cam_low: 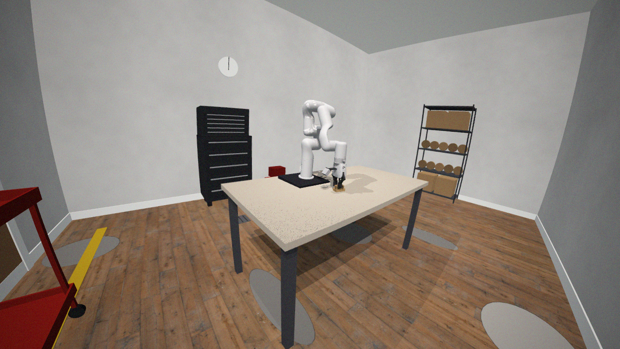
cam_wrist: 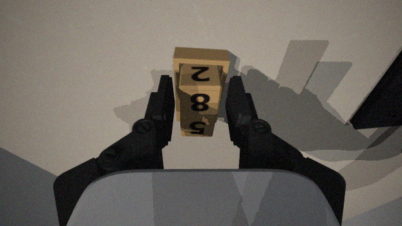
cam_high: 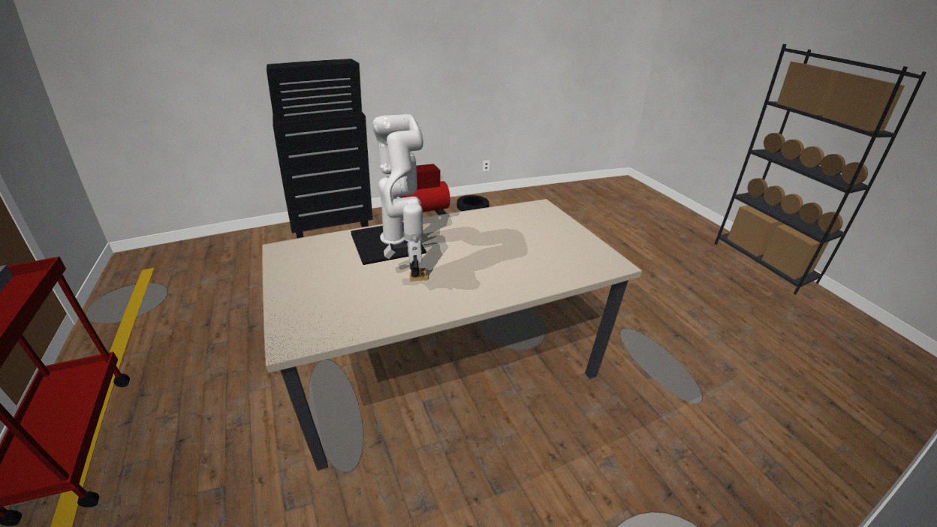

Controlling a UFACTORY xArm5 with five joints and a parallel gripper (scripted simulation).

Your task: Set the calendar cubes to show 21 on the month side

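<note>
Right now my hand is 2 cm above the wooden digit cube. From my hand the other things lie so: wooden tray (2 cm to the left, 4 cm below).
</note>
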